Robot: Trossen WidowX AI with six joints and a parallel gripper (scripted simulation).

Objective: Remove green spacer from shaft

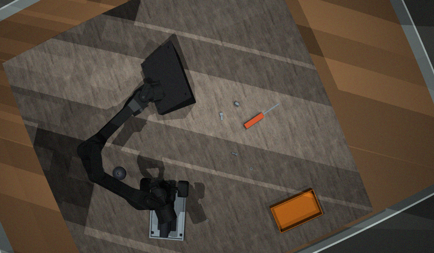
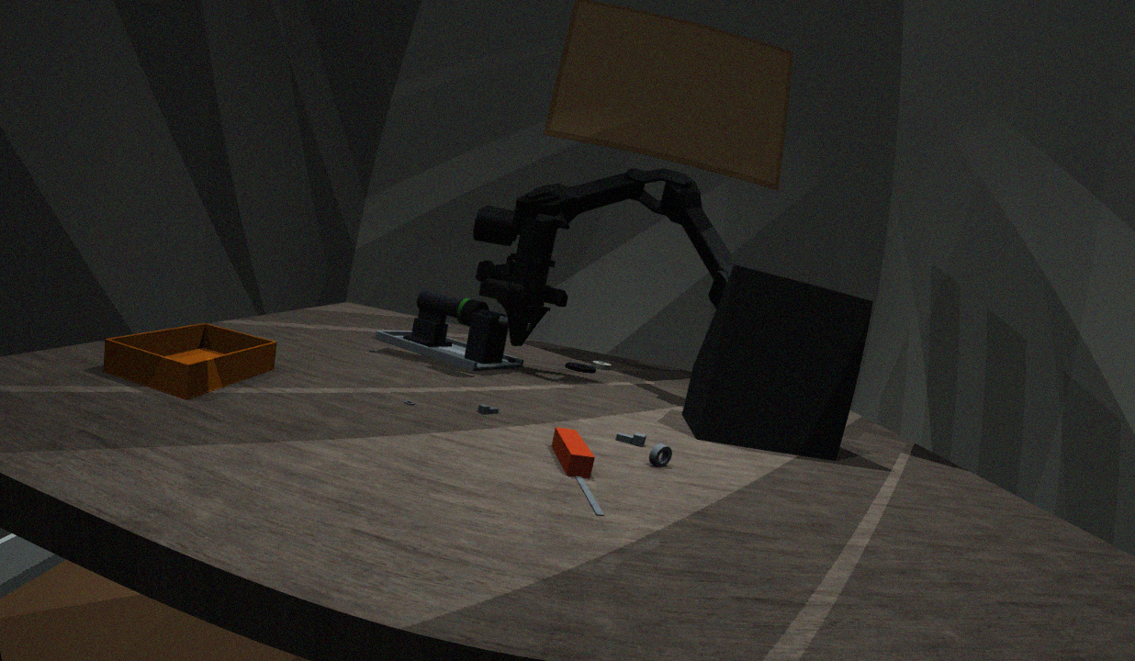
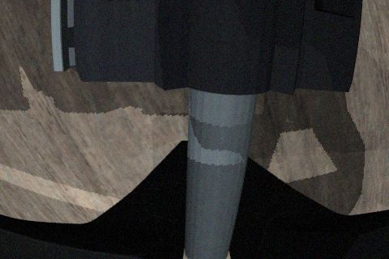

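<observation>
The grey shaft is 6 cm ahead of my gripper tip, 3 cm to the right of it and 3 cm above it. Round my gripper tip: green spacer 10 cm ahead, 5 cm to the right, 3 cm above; then nut 19 cm behind, 40 cm to the left, 3 cm below; then dark round piece 12 cm behind, 19 cm to the right, 4 cm below.
</observation>
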